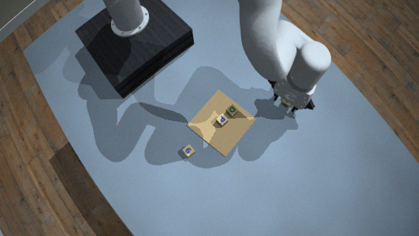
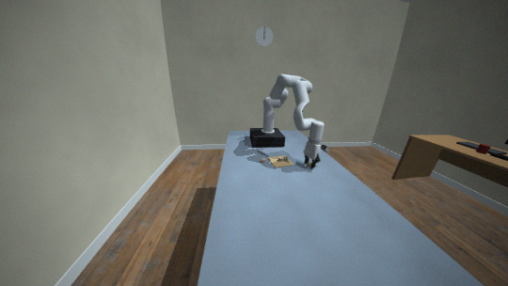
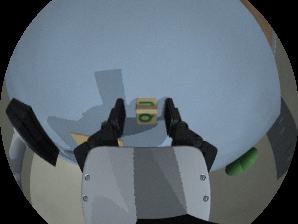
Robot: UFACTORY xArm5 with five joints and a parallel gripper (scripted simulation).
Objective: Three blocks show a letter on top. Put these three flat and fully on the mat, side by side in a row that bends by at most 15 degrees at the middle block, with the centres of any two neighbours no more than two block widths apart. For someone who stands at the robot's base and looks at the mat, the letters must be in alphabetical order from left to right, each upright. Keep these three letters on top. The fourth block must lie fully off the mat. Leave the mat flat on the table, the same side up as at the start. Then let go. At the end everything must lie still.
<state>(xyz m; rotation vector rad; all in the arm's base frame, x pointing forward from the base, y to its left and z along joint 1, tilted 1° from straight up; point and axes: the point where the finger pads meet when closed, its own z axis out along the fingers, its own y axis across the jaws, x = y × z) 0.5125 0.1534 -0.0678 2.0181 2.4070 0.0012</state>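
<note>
Now: hand 18 cm to the left of the tan mat, 10 cm past it and 2 cm above it. Round my hand: block: 14 cm to the right, 10 cm behind.
</note>
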